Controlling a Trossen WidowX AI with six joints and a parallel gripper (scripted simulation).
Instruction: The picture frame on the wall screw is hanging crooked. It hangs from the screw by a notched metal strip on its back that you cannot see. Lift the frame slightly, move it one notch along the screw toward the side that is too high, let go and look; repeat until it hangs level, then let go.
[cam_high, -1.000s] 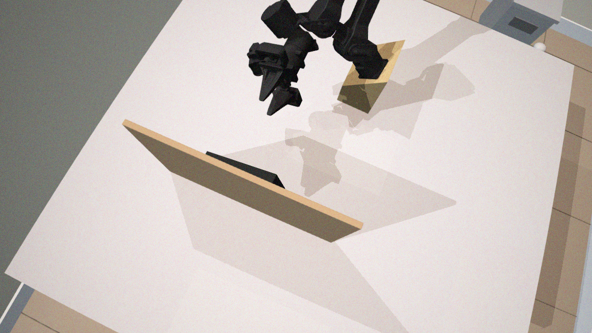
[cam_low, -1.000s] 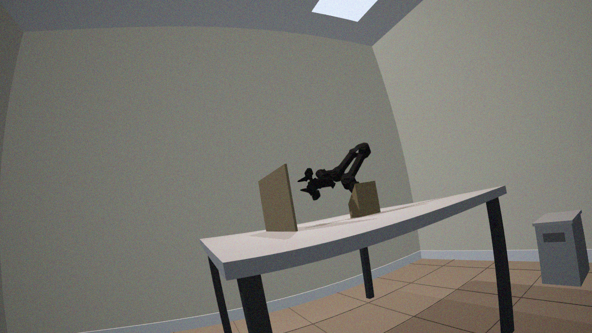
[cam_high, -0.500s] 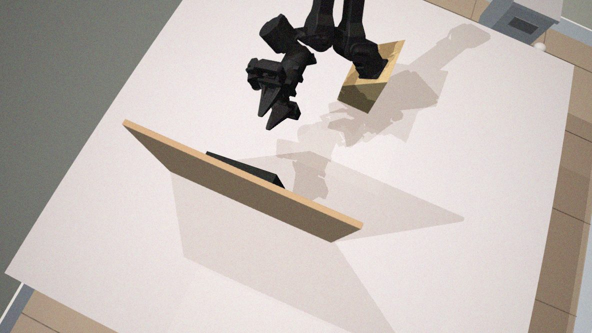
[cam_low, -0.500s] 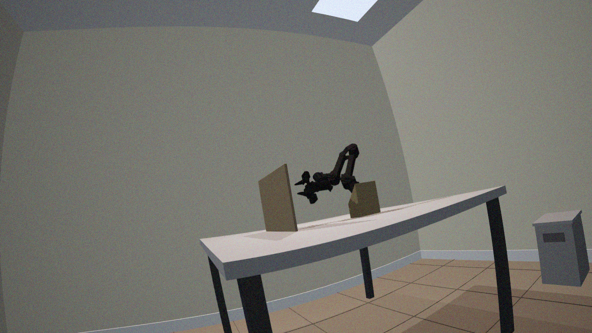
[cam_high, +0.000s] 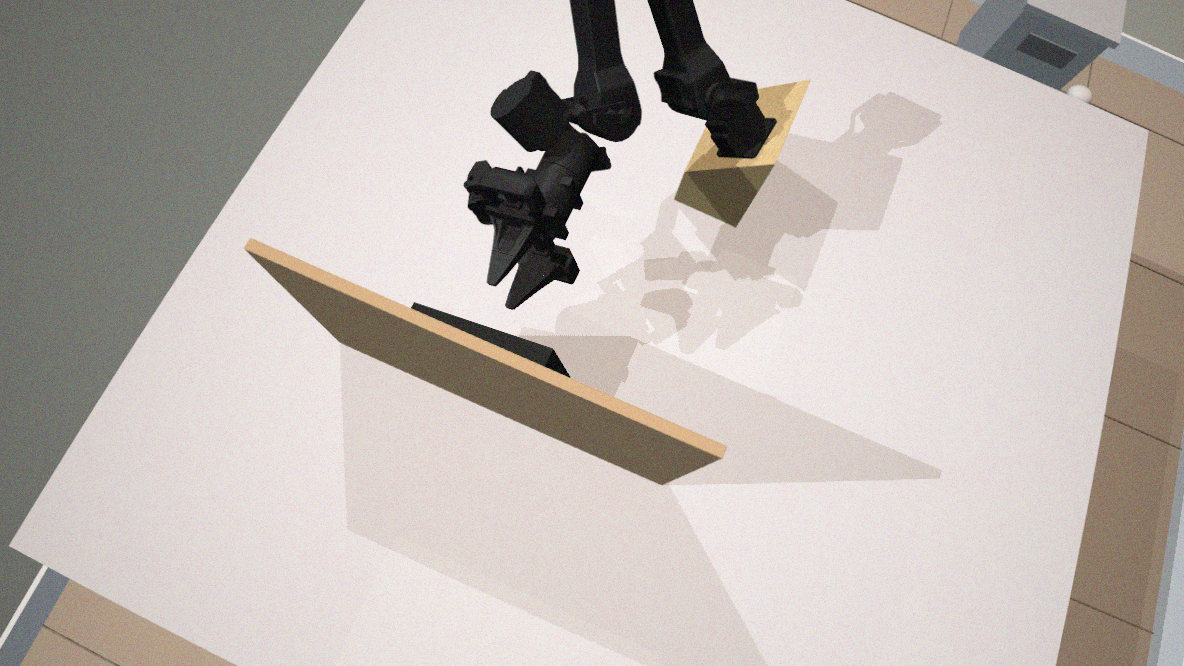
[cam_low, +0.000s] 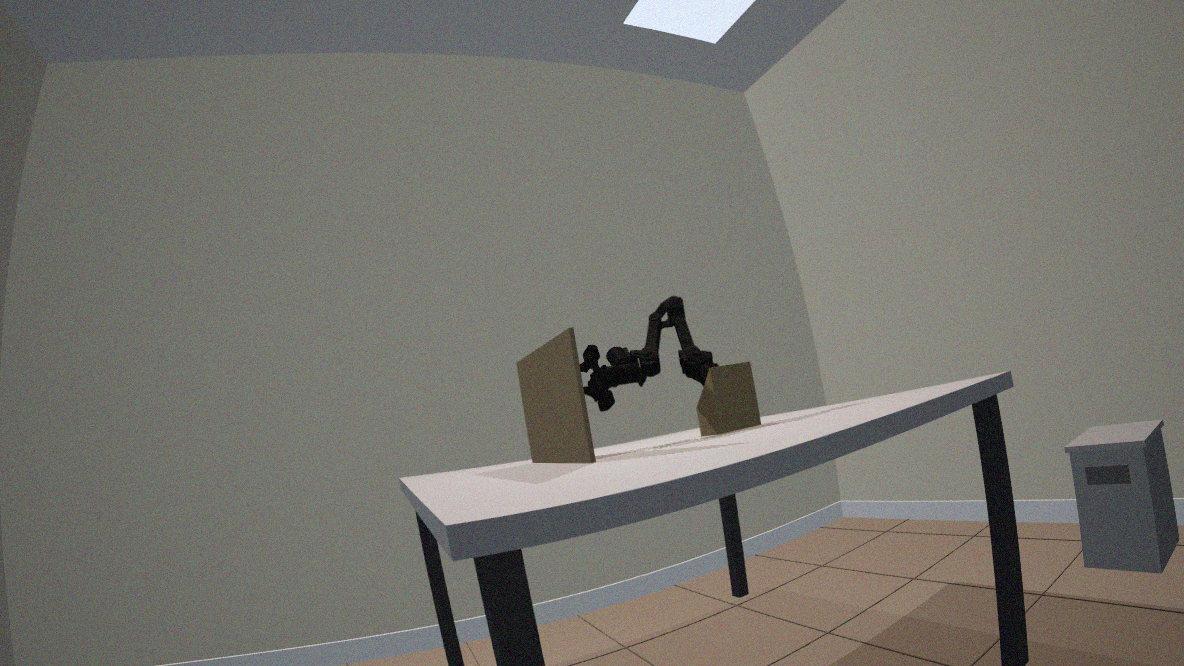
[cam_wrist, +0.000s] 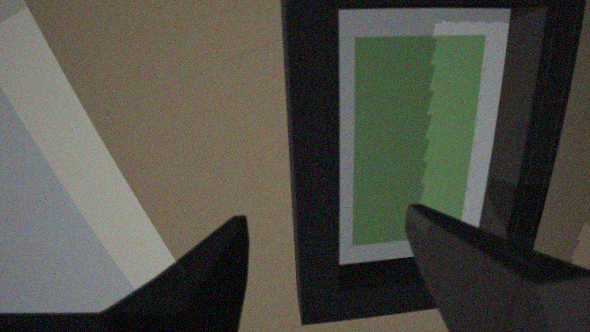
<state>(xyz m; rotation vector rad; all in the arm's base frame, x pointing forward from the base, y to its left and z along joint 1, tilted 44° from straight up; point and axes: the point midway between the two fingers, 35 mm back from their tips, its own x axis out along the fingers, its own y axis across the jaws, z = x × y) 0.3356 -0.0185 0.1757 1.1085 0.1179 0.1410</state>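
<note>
Now: gripper tip 6 cm short of the black picture frame, 2 cm to the right of it and 5 cm above it. Round my gripper tip: wooden wall panel 7 cm ahead, 3 cm to the left, 6 cm below.
</note>
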